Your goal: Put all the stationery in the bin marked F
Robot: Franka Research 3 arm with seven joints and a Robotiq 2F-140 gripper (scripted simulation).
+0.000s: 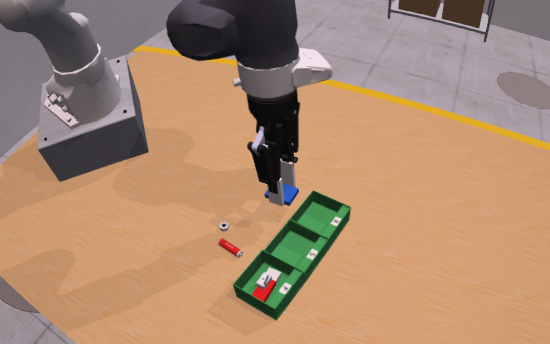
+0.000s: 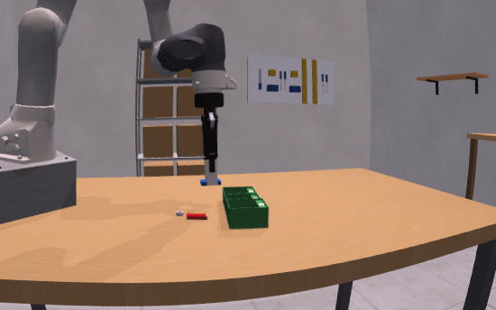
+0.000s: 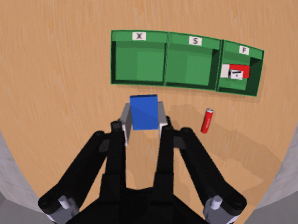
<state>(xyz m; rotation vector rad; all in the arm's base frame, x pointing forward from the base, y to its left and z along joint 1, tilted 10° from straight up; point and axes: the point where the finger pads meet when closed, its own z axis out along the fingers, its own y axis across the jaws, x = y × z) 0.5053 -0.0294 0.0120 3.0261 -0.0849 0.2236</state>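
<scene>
My hand is 16 cm to the left of the white sharpener-like piece, 6 cm above it and 4 cm short of it. The rest, counted from my hand: flat blue block: 3 cm below; metal nut: 9 cm below, 9 cm behind, 7 cm to the right; green three-compartment bin: 8 cm to the right, 7 cm below, 6 cm ahead.
</scene>
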